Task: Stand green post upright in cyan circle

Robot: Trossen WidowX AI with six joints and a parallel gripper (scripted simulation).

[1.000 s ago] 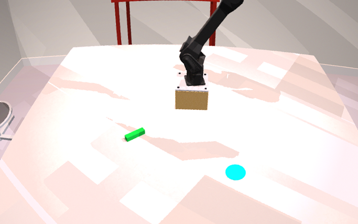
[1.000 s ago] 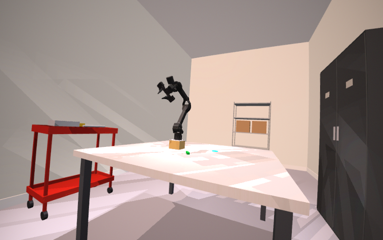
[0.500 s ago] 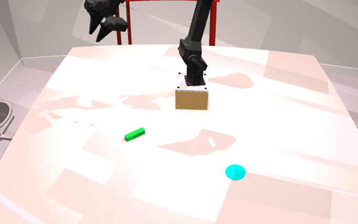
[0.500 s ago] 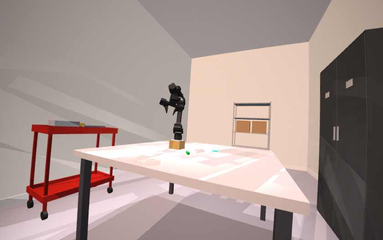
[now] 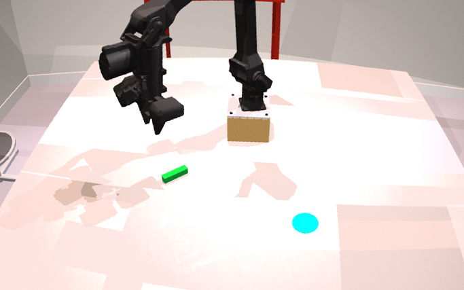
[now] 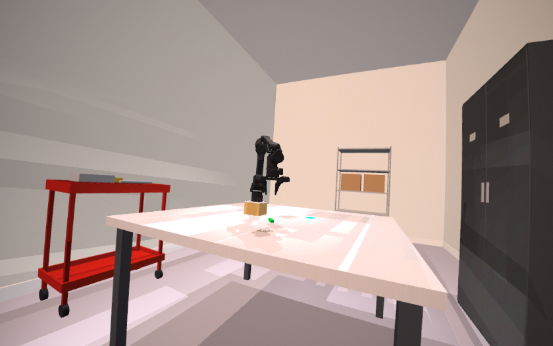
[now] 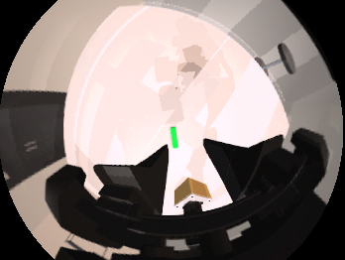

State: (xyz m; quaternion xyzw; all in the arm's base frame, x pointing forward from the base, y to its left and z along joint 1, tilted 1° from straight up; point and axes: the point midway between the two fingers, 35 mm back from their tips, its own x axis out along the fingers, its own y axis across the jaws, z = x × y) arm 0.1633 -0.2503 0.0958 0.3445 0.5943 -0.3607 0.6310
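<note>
My gripper tip is now 4 cm to the right of the green post and 14 cm above it. Round my gripper tip: cyan circle: 19 cm ahead, 31 cm to the left, 15 cm below.
</note>
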